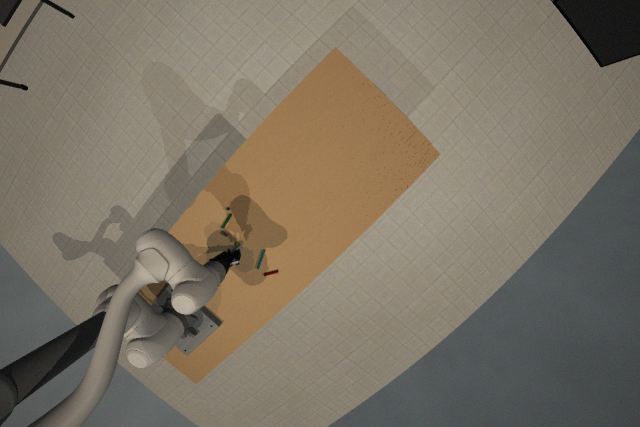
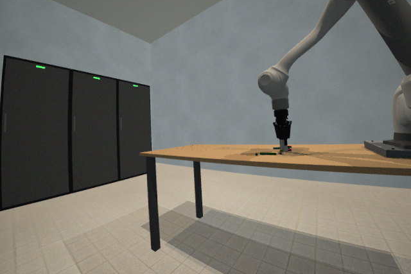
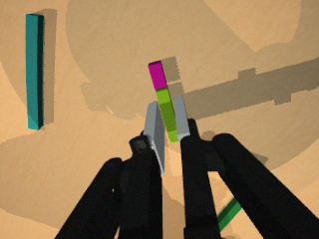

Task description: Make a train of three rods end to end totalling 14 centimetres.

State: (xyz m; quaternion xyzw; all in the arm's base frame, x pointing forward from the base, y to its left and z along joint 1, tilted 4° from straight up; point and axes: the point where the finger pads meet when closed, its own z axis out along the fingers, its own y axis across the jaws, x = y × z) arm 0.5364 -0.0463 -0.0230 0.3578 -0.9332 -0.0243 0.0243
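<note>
Right now the lime rod is 3 cm below my hand. Round my hand: turquoise rod (2 cm ahead, 12 cm to the right, 3 cm below); grey rod (1 cm ahead, 9 cm to the left, 3 cm below); magenta rod (3 cm behind, 2 cm to the right, 3 cm below).
</note>
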